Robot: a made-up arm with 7 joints. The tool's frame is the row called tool. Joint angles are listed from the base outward. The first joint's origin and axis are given. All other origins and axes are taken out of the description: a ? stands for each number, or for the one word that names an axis. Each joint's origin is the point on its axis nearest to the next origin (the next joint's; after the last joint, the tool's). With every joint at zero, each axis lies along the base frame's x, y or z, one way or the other. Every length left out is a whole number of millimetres.
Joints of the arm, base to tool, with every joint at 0 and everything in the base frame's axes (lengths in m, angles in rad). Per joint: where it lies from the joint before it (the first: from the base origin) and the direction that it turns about. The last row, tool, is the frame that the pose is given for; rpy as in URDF.
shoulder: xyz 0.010 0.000 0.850 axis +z
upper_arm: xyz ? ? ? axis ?
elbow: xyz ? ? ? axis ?
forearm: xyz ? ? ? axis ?
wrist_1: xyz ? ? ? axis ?
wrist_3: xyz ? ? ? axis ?
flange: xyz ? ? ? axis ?
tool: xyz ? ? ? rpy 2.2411 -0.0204 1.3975
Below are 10 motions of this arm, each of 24 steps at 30 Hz.
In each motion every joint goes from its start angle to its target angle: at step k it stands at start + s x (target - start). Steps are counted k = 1, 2, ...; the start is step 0. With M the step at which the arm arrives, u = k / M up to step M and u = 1 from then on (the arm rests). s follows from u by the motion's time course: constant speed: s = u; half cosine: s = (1 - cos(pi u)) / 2; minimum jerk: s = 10 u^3 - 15 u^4 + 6 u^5.
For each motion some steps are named. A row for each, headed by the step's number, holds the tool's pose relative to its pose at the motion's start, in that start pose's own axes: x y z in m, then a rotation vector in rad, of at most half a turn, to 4 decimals.
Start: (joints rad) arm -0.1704 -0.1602 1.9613 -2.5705 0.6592 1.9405 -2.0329
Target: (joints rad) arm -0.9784 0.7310 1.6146 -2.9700 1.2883 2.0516 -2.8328
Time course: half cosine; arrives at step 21
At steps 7, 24:
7: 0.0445 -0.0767 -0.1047 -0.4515 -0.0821 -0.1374
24: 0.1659 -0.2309 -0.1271 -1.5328 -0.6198 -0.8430

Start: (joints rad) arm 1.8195 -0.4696 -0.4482 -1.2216 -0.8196 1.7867 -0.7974
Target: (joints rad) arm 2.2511 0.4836 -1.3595 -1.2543 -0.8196 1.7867 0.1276
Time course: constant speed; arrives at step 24
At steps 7, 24:
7: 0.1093 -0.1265 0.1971 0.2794 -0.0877 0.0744
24: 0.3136 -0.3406 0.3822 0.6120 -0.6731 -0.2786

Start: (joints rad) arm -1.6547 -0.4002 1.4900 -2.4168 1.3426 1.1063 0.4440
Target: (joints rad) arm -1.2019 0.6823 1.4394 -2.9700 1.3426 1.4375 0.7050
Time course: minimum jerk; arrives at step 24
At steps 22, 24:
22: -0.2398 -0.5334 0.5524 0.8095 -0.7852 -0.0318
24: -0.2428 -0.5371 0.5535 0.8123 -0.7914 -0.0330

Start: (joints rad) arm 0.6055 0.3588 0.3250 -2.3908 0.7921 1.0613 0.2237
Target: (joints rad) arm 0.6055 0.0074 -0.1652 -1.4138 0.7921 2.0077 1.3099
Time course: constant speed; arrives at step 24
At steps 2, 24:
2: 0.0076 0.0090 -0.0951 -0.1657 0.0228 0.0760
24: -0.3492 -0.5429 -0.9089 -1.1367 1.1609 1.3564

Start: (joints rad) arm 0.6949 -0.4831 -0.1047 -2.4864 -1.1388 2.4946 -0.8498
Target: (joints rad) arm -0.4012 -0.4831 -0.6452 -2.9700 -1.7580 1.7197 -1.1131
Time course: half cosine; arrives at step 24
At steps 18, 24:
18: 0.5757 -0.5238 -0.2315 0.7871 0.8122 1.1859
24: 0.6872 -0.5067 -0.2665 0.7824 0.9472 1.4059

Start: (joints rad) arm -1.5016 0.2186 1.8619 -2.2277 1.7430 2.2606 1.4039
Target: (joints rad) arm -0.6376 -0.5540 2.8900 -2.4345 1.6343 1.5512 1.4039
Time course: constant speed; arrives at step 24
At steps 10, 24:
10: -0.2845 -0.0326 0.5072 -0.8287 -0.2990 -0.6000
24: -0.4386 0.6158 0.8129 -2.1650 -0.7745 -0.9468

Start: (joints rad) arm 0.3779 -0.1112 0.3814 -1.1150 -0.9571 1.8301 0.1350
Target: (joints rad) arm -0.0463 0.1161 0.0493 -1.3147 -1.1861 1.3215 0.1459
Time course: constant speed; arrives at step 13
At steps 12, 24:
12: -0.2315 -0.6542 0.1813 1.0479 -0.4973 -0.6080
24: -0.2645 -0.7070 0.1700 1.1373 -0.5391 -0.6531

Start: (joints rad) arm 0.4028 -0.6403 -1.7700 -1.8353 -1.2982 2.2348 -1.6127
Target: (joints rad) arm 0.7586 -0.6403 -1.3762 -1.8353 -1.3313 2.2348 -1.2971
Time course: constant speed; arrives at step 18
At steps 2, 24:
2: -0.0257 0.0591 0.0049 -0.0130 -0.0266 -0.0575
24: -0.0552 0.5623 0.0044 -0.2241 -0.2346 -0.4924

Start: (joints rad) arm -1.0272 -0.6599 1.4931 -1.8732 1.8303 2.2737 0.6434
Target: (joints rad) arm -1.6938 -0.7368 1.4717 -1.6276 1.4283 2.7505 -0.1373
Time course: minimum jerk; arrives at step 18
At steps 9, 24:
9: 0.0890 0.2053 -0.0698 -0.5123 0.5050 -0.1740
24: 0.1185 0.3824 -0.1595 -1.1096 0.8135 -0.5335

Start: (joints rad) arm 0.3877 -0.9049 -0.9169 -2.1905 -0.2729 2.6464 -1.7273
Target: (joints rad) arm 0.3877 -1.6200 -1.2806 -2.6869 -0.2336 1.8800 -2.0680
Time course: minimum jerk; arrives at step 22
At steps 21, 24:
21: 0.1468 -0.0910 0.0331 -0.8680 0.4857 0.4782
24: 0.1469 -0.0910 0.0333 -0.8691 0.4863 0.4782

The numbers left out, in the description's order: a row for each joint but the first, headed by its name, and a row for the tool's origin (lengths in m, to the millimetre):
upper_arm: xyz 0.020 0.030 0.000, axis +y
elbow: xyz -0.010 0.000 0.180, axis +z
forearm: xyz 0.130 0.000 0.000, axis -y
wrist_1: xyz -0.110 0.000 0.640, axis +z
wrist_3: xyz -0.020 0.010 0.000, axis -y
flange: xyz 0.100 0.000 0.030, axis -z
tool: xyz 0.000 0.030 0.000

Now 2 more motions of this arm.
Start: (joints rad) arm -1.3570 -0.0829 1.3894 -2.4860 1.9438 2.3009 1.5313
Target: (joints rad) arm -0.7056 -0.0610 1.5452 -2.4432 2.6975 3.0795 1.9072
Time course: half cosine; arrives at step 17
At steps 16, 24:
16: -0.3563 0.0885 0.3763 -0.1013 -0.2330 0.6758
24: -0.3593 0.0909 0.3791 -0.1033 -0.2336 0.6827

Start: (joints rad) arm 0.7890 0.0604 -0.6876 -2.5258 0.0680 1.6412 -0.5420
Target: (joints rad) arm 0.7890 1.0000 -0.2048 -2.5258 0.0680 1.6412 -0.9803
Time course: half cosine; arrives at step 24
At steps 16, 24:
16: -0.0488 -0.3413 0.3221 0.7820 0.0945 -0.2155
24: -0.0747 -0.5113 0.3700 1.0537 0.2006 -0.2053

